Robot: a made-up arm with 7 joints.
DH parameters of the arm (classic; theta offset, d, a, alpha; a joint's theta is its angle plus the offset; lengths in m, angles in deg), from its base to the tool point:
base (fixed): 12.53 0 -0.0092 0
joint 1: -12.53 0.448 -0.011 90
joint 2: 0 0.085 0.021 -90
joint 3: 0 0.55 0.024 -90
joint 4: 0 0.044 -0.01 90
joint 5: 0 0.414 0.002 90
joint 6: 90 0.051 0.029 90
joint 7: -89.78 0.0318 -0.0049 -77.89
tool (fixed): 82.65 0.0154 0 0
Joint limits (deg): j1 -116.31..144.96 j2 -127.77..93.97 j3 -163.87..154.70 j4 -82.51..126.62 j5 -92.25..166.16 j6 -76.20..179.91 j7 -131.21..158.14
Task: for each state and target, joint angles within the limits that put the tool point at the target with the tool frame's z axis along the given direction. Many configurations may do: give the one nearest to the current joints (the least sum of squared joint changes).
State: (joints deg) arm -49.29 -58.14 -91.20 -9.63 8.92 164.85 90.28
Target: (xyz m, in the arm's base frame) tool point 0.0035 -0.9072 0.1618 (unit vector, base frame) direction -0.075 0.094 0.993
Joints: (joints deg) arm -78.22 -107.27 -77.13 11.86 23.07 156.08 55.38
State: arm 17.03 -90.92 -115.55 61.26 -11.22 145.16 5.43
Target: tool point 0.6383 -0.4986 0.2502 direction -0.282 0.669 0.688
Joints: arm -4.75 -103.13 -83.62 62.53 34.87 179.91 29.50
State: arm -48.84 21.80 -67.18 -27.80 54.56 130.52 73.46
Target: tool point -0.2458 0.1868 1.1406 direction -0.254 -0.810 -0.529
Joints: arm -14.46 1.55 -43.50 -64.69 29.41 156.77 27.17
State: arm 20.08 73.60 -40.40 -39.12 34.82 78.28 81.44
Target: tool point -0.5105 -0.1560 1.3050 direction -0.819 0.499 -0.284
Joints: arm 7.03 30.54 -77.81 3.32 2.25 98.62 38.97
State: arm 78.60 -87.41 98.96 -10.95 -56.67 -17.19 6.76
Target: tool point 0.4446 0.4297 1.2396 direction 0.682 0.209 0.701
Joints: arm 63.31 -36.61 84.56 -12.01 -64.25 19.81 17.96
